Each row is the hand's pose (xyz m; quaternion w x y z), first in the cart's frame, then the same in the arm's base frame.
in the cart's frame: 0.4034 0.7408 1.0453 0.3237 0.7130 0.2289 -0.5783
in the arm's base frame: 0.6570 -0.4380 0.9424 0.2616 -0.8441 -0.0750 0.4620
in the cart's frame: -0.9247 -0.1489 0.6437 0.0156 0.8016 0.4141 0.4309
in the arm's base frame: -0.5276 0.5449 0.3531 0.0853 -0.7990 0.1937 -0.5629
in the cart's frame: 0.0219 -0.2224 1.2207 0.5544 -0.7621 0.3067 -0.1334
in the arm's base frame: -0.2777 -0.5311 0.4715 0.7113 -0.2454 0.5932 -0.2862
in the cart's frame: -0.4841 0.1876 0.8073 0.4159 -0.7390 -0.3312 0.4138
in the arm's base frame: -0.1221 0.2137 0.5981 0.7846 -0.6038 -0.1353 -0.0383
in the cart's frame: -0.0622 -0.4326 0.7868 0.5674 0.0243 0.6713 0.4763
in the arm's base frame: -0.2603 -0.2811 0.0512 0.7050 0.5052 0.2957 0.4003
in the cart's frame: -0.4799 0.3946 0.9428 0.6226 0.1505 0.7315 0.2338
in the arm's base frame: -0.0493 0.1944 0.8338 0.5968 0.6729 0.3806 0.2150
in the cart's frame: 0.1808 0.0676 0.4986 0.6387 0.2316 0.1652 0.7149
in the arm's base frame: 0.3446 -0.1545 0.1527 0.7472 0.4589 -0.3014 0.3745
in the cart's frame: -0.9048 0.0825 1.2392 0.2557 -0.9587 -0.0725 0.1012
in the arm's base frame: -0.6457 0.2580 0.9119 0.6251 -0.7063 0.3050 -0.1319
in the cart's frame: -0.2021 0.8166 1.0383 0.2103 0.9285 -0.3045 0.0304
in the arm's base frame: 0.3457 0.0520 1.1306 0.2098 -0.6913 0.6809 0.1200
